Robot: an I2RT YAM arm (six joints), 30 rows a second.
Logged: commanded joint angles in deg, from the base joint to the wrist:
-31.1 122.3 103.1 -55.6 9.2 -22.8
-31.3 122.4 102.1 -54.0 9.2 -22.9
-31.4 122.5 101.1 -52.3 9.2 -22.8
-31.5 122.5 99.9 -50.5 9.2 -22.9
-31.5 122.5 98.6 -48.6 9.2 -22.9
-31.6 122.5 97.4 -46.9 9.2 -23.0
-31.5 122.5 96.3 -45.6 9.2 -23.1
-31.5 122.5 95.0 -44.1 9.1 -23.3
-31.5 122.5 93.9 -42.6 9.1 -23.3
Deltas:
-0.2 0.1 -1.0 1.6 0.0 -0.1
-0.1 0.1 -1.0 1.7 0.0 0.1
-0.1 0.0 -1.2 1.8 0.0 -0.1
0.0 0.0 -1.3 1.9 0.0 0.0
-0.1 0.0 -1.2 1.7 0.0 -0.1
0.1 0.0 -1.1 1.3 0.0 -0.1
0.0 0.0 -1.3 1.5 -0.1 -0.2
0.0 0.0 -1.1 1.5 0.0 0.0

